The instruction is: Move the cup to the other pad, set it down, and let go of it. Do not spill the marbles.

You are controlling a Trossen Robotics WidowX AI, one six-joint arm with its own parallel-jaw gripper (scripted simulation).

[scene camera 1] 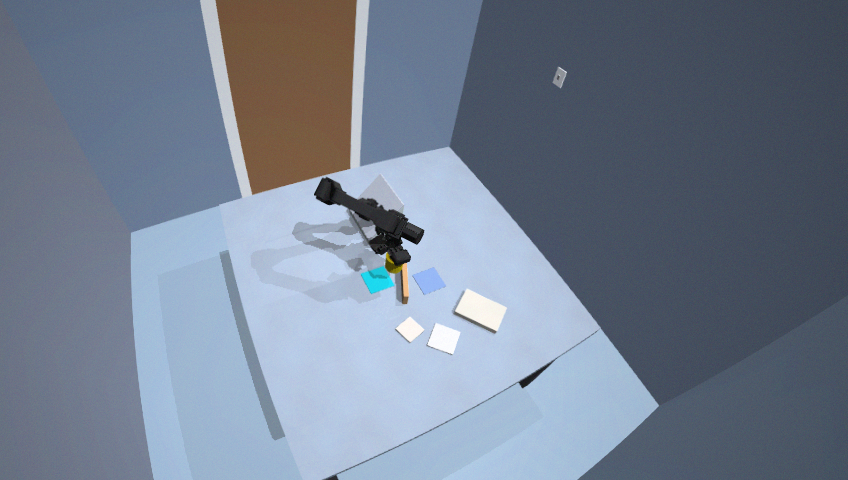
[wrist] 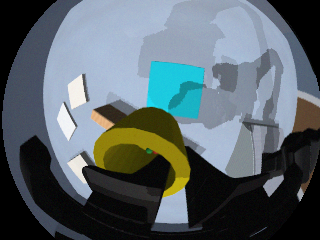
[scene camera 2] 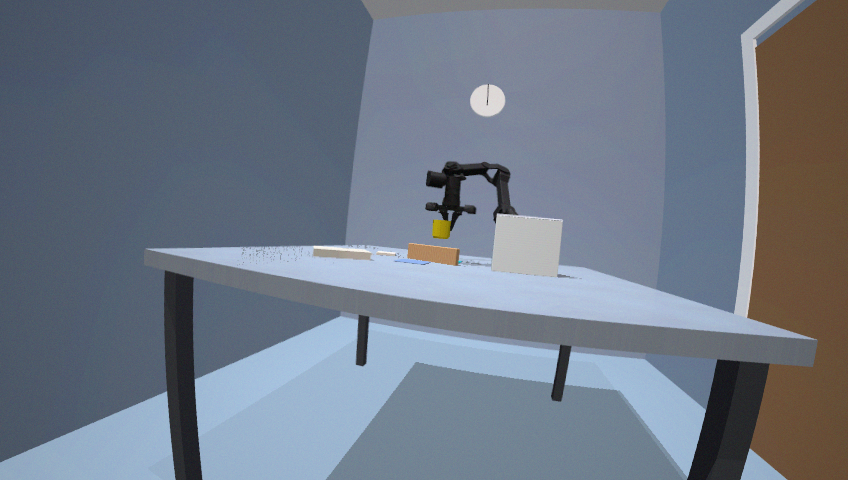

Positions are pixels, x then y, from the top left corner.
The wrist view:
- my gripper: 177, 149
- yellow cup: 121, 148
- cyan pad: 175, 87
